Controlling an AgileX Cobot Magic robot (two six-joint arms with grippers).
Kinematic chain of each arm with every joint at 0, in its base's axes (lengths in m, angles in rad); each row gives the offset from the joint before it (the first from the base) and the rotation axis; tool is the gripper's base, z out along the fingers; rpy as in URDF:
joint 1: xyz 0 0 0.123 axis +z
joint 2: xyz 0 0 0 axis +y
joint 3: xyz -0.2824 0 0.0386 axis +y
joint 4: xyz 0.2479 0 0.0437 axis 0.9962 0 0.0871
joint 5: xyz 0 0 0 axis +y
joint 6: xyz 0.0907 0 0.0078 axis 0.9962 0 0.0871
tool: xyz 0 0 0 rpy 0 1.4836 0
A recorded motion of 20 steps. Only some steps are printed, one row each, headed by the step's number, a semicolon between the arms.
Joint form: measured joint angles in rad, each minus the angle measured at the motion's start. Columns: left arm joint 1, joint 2, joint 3, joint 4, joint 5, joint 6; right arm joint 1, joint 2, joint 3, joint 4, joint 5, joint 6.
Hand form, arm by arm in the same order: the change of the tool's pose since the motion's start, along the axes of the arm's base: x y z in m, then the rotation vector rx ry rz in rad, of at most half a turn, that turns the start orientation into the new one. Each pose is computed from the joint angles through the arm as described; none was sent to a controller.
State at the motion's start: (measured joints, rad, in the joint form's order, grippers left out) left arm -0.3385 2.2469 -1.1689 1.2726 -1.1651 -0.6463; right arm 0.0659 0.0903 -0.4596 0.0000 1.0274 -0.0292
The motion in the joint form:
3: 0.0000 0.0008 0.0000 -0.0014 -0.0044 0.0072; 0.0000 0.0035 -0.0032 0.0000 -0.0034 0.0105
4: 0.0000 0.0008 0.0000 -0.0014 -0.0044 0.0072; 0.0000 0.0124 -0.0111 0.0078 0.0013 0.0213
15: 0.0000 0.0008 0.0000 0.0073 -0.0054 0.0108; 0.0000 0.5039 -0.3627 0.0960 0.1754 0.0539
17: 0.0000 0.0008 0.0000 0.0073 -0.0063 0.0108; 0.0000 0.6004 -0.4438 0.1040 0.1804 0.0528
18: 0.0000 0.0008 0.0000 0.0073 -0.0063 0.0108; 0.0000 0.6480 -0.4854 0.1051 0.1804 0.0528
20: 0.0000 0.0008 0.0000 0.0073 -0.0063 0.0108; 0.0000 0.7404 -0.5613 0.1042 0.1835 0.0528
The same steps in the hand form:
3: -0.0001 -0.0001 0.0001 -0.0033 -0.0061 -0.0024; 0.0004 0.0000 0.0011 0.0090 -0.0025 -0.0057
4: -0.0001 -0.0001 0.0001 -0.0033 -0.0061 -0.0024; 0.0008 0.0007 0.0030 0.0247 0.0043 -0.0081
15: -0.0008 -0.0001 -0.0002 0.0007 -0.0112 -0.0109; 0.0616 0.0122 0.0736 0.1049 0.3262 0.0079
17: -0.0008 -0.0001 -0.0002 0.0000 -0.0112 -0.0114; 0.0809 0.0142 0.0885 0.1098 0.3471 0.0115
18: -0.0008 -0.0001 -0.0002 0.0000 -0.0112 -0.0114; 0.0912 0.0150 0.0957 0.1104 0.3531 0.0116
20: -0.0008 -0.0001 -0.0002 0.0000 -0.0112 -0.0114; 0.1122 0.0163 0.1067 0.1084 0.3726 0.0101

